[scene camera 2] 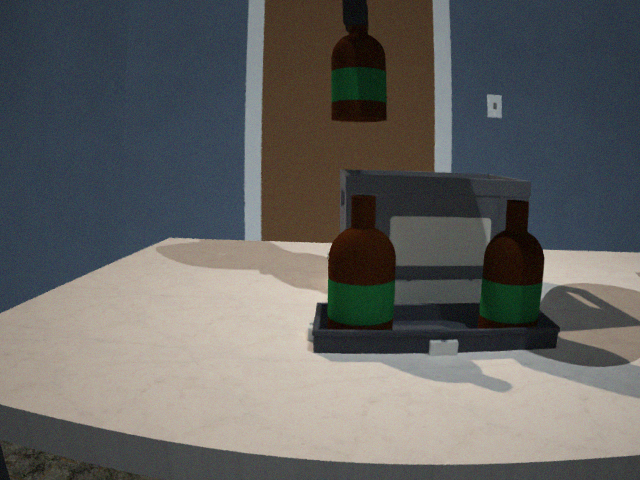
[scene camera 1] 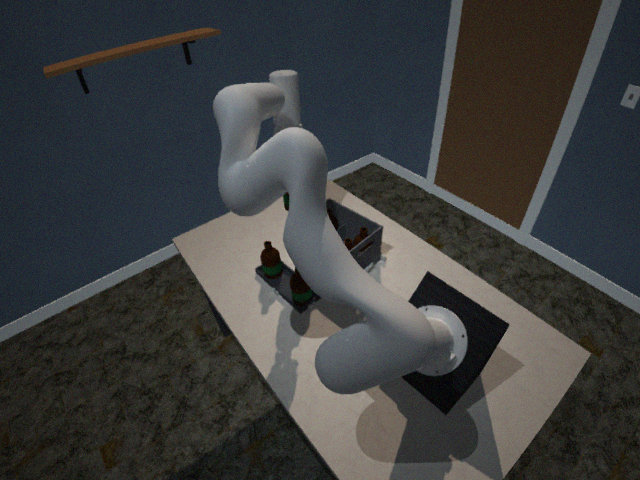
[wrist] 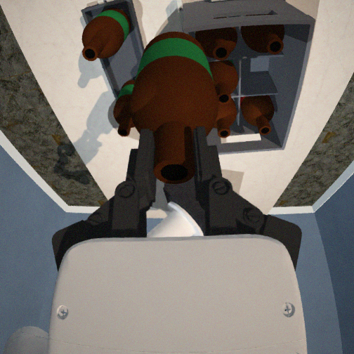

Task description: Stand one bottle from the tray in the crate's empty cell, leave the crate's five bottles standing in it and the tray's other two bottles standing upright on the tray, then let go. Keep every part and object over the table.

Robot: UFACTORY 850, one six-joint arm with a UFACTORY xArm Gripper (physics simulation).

I see my gripper [wrist: 173, 142], a bottle [scene camera 2: 513, 266], a bottle [scene camera 2: 362, 261], a bottle [scene camera 2: 358, 79] and a bottle [wrist: 223, 72].
